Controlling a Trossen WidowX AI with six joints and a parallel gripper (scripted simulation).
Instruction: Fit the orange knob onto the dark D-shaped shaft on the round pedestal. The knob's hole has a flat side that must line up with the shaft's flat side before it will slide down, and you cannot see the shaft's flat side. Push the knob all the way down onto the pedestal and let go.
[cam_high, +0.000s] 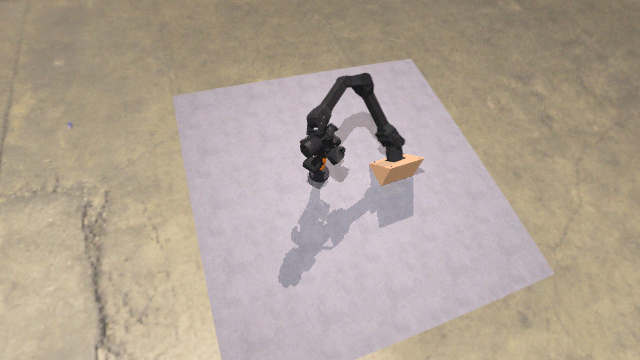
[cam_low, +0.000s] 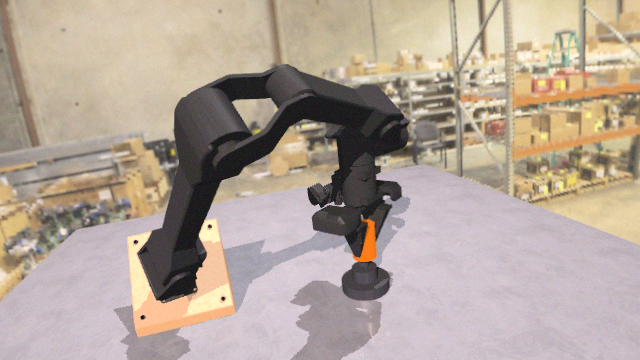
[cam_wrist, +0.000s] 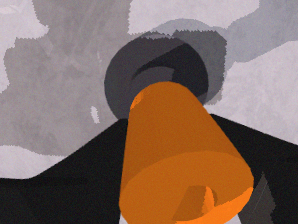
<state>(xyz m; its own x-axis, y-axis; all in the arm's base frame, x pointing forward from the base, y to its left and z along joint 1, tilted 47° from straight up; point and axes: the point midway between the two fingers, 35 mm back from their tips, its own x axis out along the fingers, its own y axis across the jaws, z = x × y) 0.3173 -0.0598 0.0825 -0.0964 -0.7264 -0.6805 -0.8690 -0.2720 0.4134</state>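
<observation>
Now: the orange knob 20 mm above my gripper tip. Round my gripper tip: pedestal 40 mm below.
</observation>
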